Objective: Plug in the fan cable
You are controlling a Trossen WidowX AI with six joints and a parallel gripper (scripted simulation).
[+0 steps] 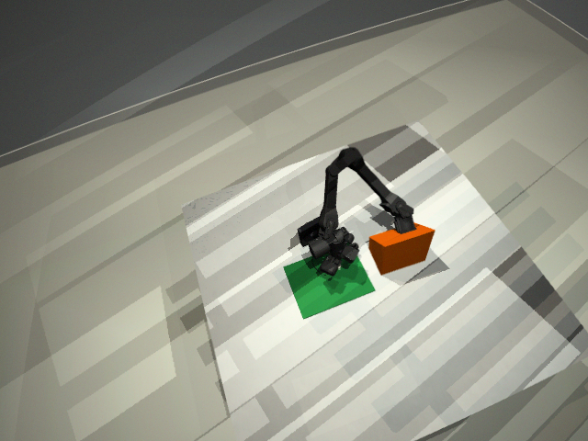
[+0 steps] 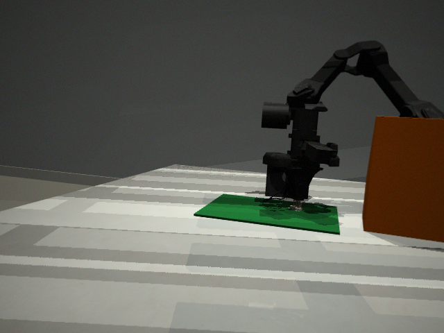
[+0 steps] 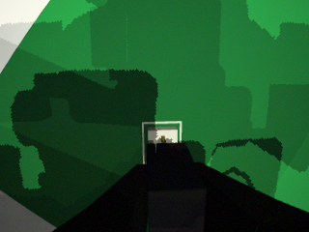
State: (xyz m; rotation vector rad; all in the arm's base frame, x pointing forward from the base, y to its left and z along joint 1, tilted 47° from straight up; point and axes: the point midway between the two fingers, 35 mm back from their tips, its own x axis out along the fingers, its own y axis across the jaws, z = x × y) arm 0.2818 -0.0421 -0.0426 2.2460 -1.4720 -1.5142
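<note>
My gripper tip is now 4 cm above the four-pin fan header. The rest, counted from my gripper tip: green board 6 cm ahead, 5 cm below, 4 cm to the left; black fan plug 1 cm above.
</note>
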